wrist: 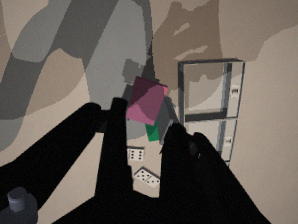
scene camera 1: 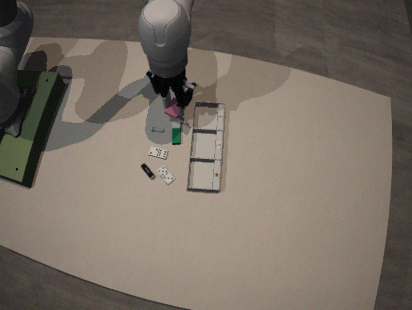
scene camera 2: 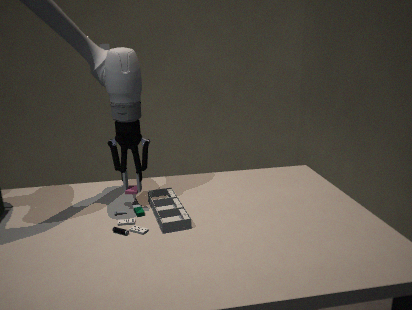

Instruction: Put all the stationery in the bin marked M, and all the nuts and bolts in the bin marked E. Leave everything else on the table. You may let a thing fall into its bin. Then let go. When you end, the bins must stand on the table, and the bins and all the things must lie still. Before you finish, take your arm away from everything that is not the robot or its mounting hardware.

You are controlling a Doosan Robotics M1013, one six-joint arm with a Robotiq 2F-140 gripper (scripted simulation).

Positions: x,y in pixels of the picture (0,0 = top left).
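The gripper is visible in the wrist view (145,100); scene camera 1 and scene camera 2 show it too. For the gripper, (scene camera 1: 162,95) and (scene camera 2: 122,168) are the same spot.
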